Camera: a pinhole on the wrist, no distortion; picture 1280 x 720 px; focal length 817.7 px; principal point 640.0 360.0 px. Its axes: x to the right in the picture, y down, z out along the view. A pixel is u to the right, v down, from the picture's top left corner.
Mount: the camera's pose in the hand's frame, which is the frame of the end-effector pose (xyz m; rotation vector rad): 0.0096 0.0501 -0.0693 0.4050 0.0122 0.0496
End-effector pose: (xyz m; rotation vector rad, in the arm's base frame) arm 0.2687 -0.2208 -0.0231 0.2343 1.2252 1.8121
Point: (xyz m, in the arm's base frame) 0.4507 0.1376 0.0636
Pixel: 861 471
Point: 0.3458 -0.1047 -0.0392
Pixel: 767 211
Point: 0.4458 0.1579 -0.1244
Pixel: 994 155
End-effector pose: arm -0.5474 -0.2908 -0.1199 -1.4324 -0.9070 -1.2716
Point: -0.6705 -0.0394 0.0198
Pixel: 808 79
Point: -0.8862 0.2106 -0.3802
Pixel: 111 69
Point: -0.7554 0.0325 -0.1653
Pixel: 389 57
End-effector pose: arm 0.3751 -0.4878 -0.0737 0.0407 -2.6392 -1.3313
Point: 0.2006 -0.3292 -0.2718
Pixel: 881 395
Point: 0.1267 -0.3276 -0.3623
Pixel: 930 306
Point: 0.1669 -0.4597 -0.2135
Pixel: 1153 140
